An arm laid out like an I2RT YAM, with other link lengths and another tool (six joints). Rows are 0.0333 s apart.
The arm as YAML. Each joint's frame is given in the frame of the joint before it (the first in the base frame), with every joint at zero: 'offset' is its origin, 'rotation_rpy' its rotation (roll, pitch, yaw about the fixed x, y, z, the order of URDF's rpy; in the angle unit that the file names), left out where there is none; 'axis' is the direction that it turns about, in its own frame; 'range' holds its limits. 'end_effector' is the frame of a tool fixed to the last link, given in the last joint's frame.
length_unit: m
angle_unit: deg
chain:
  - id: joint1
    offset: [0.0, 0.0, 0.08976]
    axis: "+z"
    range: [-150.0, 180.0]
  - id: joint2
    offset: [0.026, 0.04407, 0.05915]
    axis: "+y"
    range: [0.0, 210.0]
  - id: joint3
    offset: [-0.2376, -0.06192, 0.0]
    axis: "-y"
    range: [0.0, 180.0]
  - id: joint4
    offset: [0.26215, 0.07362, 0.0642]
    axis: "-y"
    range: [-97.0, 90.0]
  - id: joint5
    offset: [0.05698, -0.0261, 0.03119]
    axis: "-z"
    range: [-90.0, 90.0]
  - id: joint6
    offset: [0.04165, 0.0, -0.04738]
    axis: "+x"
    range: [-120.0, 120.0]
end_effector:
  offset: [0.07, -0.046, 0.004]
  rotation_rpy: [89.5, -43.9, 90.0]
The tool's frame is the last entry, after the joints.
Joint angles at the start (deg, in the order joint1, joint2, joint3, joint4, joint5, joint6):
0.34 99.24 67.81 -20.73 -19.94 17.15
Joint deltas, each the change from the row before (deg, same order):
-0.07 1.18 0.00 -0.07 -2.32 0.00
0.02 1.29 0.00 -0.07 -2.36 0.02
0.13 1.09 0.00 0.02 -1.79 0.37
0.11 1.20 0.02 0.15 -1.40 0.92
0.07 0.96 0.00 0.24 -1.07 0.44
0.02 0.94 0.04 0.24 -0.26 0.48
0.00 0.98 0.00 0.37 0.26 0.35
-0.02 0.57 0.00 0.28 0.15 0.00
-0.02 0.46 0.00 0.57 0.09 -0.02
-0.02 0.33 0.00 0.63 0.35 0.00
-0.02 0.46 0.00 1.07 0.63 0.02
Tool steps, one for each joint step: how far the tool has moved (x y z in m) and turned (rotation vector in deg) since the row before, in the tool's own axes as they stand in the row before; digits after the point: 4 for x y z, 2 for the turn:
-0.0035 -0.0043 0.0073 2.55 0.10 0.50
-0.0039 -0.0048 0.0080 2.68 0.05 0.55
-0.0033 -0.0042 0.0068 2.12 0.00 0.73
-0.0042 -0.0033 0.0070 1.74 -0.17 1.31
-0.0031 -0.0020 0.0055 1.29 -0.08 0.73
-0.0037 -0.0001 0.0046 0.51 -0.41 0.78
-0.0043 0.0012 0.0044 0.01 -0.60 0.64
-0.0022 0.0010 0.0025 -0.03 -0.29 0.15
-0.0009 0.0013 0.0022 -0.14 0.05 -0.06
-0.0003 0.0018 0.0014 -0.44 0.08 -0.13
-0.0001 0.0030 0.0020 -0.82 0.21 -0.25

